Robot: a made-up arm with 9 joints. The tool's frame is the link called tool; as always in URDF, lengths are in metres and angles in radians. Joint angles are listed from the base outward.
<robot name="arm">
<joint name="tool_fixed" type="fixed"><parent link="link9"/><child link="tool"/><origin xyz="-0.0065 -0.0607 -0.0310" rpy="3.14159 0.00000 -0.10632"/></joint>
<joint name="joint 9" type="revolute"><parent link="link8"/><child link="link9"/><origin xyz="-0.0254 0.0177 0.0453" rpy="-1.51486 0.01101 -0.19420"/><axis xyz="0 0 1"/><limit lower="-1.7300" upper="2.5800"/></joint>
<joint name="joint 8" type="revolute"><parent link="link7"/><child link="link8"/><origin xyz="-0.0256 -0.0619 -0.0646" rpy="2.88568 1.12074 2.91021"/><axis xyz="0 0 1"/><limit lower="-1.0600" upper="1.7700"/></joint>
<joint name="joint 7" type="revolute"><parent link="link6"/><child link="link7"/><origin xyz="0.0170 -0.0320 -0.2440" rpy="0.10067 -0.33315 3.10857"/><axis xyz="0 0 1"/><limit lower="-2.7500" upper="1.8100"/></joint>
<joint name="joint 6" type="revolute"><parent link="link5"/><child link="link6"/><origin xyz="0.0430 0.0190 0.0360" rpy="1.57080 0.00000 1.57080"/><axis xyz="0 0 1"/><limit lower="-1.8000" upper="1.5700"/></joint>
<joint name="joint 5" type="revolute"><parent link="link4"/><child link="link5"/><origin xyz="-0.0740 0.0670 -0.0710" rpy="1.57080 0.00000 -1.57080"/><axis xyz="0 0 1"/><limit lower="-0.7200" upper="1.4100"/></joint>
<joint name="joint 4" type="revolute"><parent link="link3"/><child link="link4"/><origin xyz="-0.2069 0.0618 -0.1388" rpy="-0.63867 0.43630 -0.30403"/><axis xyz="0 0 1"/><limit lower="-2.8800" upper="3.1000"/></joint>
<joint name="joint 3" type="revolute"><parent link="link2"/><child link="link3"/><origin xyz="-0.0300 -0.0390 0.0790" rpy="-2.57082 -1.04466 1.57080"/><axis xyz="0 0 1"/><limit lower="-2.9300" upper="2.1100"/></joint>
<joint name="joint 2" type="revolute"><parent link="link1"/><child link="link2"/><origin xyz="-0.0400 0.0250 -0.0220" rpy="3.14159 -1.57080 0.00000"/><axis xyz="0 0 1"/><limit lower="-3.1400" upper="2.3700"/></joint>
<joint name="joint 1" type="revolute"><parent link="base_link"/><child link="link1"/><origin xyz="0.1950 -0.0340 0.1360" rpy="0.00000 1.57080 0.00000"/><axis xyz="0 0 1"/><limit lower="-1.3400" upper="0.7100"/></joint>
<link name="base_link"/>
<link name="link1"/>
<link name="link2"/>
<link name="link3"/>
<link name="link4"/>
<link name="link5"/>
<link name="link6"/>
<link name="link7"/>
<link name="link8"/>
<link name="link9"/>
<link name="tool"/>
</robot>
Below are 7 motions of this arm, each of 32 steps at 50 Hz.
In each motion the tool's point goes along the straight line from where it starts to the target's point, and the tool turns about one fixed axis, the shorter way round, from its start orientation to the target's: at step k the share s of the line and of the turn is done. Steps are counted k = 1, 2, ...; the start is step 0. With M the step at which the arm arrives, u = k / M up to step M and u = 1 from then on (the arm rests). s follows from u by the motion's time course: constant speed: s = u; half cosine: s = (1 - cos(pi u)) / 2; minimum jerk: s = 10 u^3 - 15 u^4 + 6 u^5.
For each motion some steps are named. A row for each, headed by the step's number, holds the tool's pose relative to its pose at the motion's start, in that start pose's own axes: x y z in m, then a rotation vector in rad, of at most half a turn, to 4 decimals.
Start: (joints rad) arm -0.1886 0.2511 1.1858 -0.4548 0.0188 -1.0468 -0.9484 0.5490 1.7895
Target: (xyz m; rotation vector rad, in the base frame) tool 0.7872 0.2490 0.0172 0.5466 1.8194 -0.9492
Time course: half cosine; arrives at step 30
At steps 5, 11, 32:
5: 0.0145 0.0085 0.0193 0.0026 0.0497 0.0155
11: 0.0642 0.0376 0.0852 0.0115 0.2202 0.0686
32: 0.2163 0.1267 0.2874 0.0387 0.7425 0.2312

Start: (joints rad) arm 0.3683 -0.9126 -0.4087 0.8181 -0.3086 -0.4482 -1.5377 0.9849 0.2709
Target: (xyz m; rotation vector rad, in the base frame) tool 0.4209 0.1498 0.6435 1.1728 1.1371 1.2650
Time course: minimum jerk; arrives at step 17
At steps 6, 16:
6: 0.0189 0.0125 -0.0082 -0.0636 -0.0702 -0.1545
16: 0.0787 0.0518 -0.0341 -0.2647 -0.2921 -0.6433

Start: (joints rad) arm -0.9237 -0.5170 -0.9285 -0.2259 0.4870 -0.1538 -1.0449 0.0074 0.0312
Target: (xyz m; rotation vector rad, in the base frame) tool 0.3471 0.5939 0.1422 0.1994 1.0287 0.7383
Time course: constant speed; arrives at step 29
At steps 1, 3, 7, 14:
1: -0.0160 0.0034 -0.0176 -0.0392 -0.0006 0.0281
3: -0.0480 0.0103 -0.0527 -0.1177 -0.0018 0.0844
7: -0.1120 0.0241 -0.1229 -0.2746 -0.0041 0.1970
14: -0.2241 0.0481 -0.2457 -0.5491 -0.0082 0.3940

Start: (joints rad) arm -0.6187 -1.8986 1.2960 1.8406 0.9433 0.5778 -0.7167 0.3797 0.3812
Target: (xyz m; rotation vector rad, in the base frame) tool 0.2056 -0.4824 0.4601 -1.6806 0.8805 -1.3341
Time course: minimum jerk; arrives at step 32
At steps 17, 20, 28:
17: 0.0141 -0.2550 -0.0132 0.4097 -0.4696 0.0951
20: 0.0183 -0.3310 -0.0171 0.5318 -0.6095 0.1235
28: 0.0248 -0.4493 -0.0232 0.7219 -0.8275 0.1676

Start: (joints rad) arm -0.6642 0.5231 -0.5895 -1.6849 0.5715 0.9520 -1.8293 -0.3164 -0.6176
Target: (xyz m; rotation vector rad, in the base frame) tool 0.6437 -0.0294 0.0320 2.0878 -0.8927 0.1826
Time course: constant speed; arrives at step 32
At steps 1, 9, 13, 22, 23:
1: -0.0062 0.0041 -0.0006 0.0176 -0.0032 0.0583
9: -0.0557 0.0373 -0.0058 0.1580 -0.0289 0.5248
13: -0.0805 0.0539 -0.0084 0.2282 -0.0418 0.7581
22: -0.1362 0.0913 -0.0141 0.3862 -0.0707 1.2829
23: -0.1424 0.0954 -0.0148 0.4038 -0.0739 1.3413

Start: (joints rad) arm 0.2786 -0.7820 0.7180 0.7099 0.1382 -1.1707 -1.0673 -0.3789 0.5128
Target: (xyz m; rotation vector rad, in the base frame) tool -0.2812 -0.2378 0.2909 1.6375 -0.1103 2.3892
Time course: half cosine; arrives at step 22
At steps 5, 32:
5: -0.0646 -0.0068 -0.0092 -0.0199 0.0160 0.1165
32: -0.5286 -0.0558 -0.0750 -0.1631 0.1312 0.9539

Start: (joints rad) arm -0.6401 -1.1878 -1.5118 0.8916 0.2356 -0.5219 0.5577 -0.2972 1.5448
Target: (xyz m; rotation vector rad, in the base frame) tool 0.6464 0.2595 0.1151 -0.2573 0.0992 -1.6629
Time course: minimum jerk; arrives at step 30
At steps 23, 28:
23: 0.1523 -0.0169 0.2371 -0.1315 0.2295 -0.4897
28: 0.1663 -0.0185 0.2589 -0.1436 0.2506 -0.5348

